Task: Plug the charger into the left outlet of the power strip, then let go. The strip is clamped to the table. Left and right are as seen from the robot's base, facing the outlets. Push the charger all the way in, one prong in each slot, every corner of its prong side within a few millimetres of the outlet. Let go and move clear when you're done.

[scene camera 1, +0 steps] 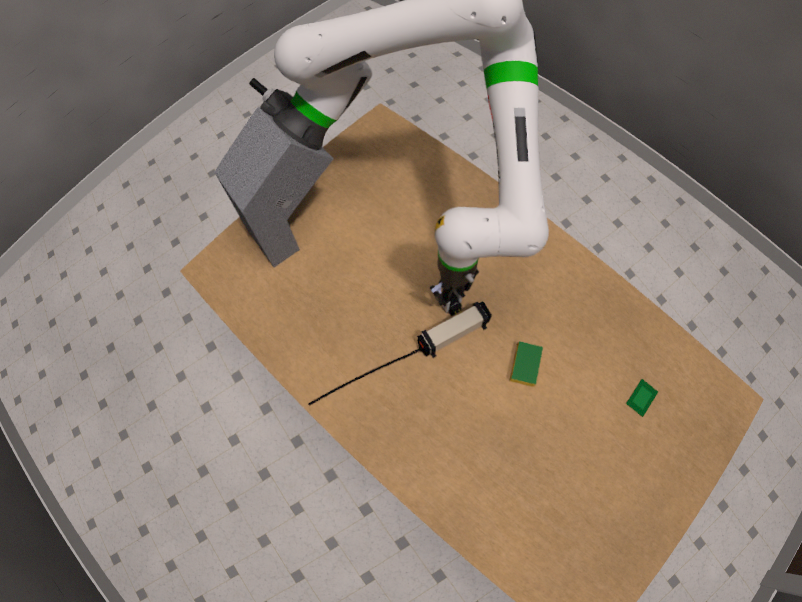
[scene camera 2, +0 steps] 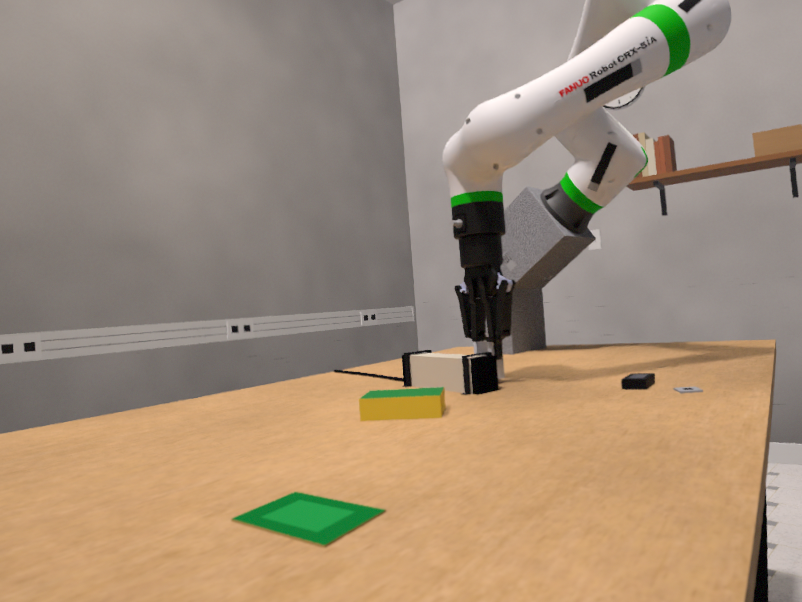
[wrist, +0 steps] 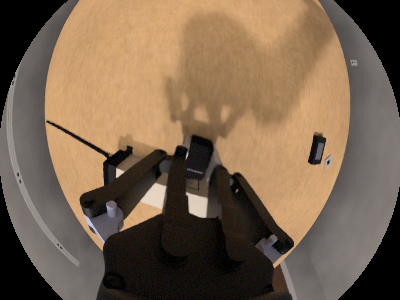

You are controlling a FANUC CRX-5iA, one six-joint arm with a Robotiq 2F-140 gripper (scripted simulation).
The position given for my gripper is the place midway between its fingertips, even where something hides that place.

I see my gripper (scene camera 2: 490, 378) and a charger (wrist: 201, 149).
My gripper also shows in scene camera 1 (scene camera 1: 450, 304) and in the wrist view (wrist: 198, 148).
